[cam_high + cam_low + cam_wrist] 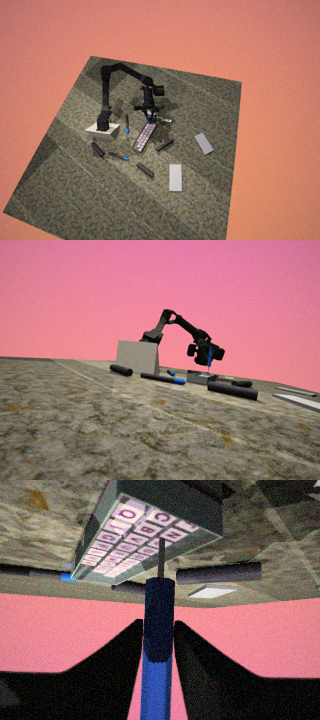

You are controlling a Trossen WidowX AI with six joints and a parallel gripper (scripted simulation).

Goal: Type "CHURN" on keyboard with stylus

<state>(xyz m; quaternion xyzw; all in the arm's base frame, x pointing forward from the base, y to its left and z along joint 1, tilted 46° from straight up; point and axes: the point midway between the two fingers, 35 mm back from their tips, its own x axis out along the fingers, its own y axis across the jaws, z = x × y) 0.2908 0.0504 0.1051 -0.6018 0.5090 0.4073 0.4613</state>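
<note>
My gripper tip is 10 mm past the grey block, 90 mm to the right of it and 80 mm above it. Also, from my gripper tip: white cylinder (90 mm ahead, 50 mm to the left, 80 mm below); then blue stylus (10 mm below).
</note>
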